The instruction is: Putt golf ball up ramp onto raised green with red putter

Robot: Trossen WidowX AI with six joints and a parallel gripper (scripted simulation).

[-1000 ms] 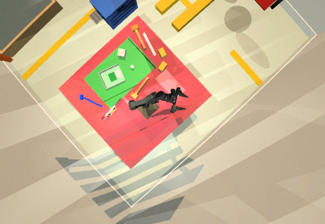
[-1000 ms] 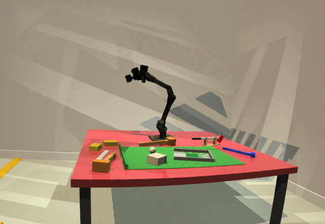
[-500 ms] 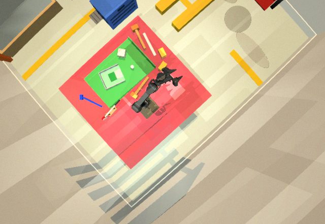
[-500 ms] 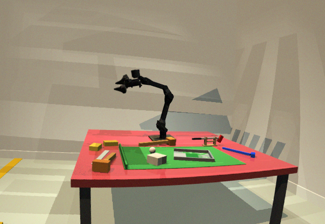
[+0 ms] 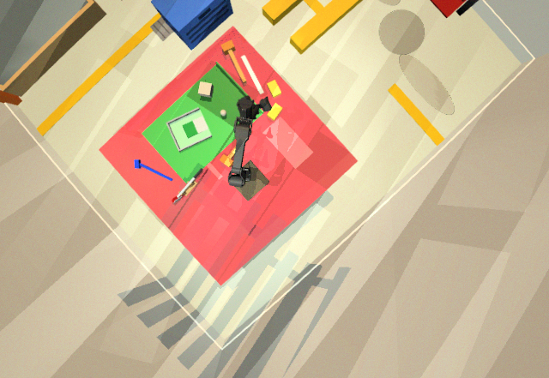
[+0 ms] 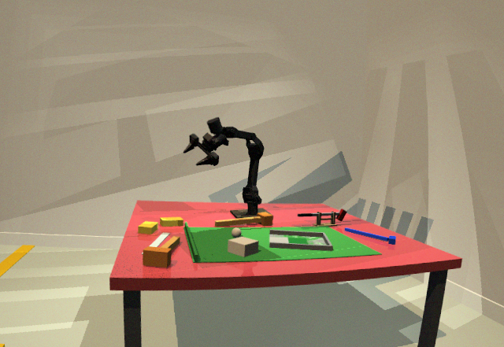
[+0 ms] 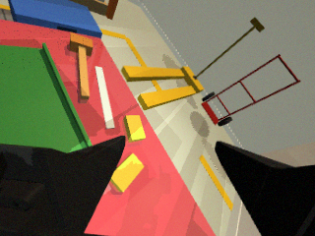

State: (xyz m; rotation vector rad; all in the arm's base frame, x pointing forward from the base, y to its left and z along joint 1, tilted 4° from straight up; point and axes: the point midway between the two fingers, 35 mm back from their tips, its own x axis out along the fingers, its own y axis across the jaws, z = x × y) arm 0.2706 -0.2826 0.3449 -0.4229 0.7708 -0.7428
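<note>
The red putter is 150 mm behind my gripper tip, 690 mm to the left of it and 260 mm below it. Also, from my gripper tip: golf ball 160 mm ahead, 230 mm to the left, 300 mm below; white cube 360 mm ahead, 250 mm to the left, 300 mm below; white strip 290 mm ahead, 80 mm to the right, 320 mm below.
</note>
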